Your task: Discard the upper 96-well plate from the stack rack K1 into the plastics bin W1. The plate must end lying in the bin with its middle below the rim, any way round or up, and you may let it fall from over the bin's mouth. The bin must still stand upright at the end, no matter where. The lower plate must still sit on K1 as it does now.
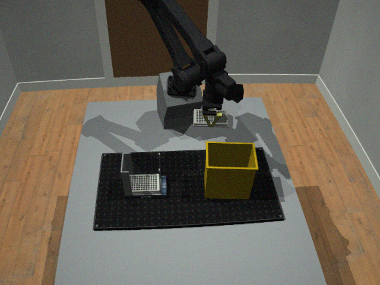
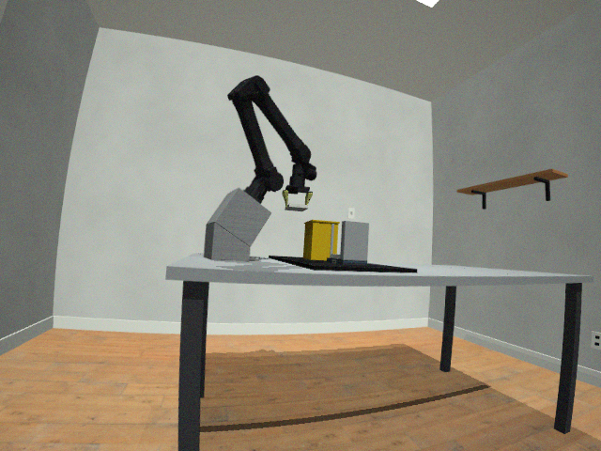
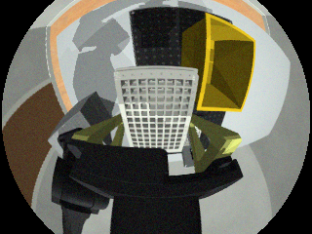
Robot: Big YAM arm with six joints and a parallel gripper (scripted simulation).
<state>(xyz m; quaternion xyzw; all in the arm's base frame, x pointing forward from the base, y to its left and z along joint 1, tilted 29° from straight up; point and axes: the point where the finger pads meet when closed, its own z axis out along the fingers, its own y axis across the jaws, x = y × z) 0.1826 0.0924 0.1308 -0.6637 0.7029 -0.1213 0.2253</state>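
Now: hand 140 mm short of the yellow plastics bin W1, 140 mm above it and 70 mm to the right of it.
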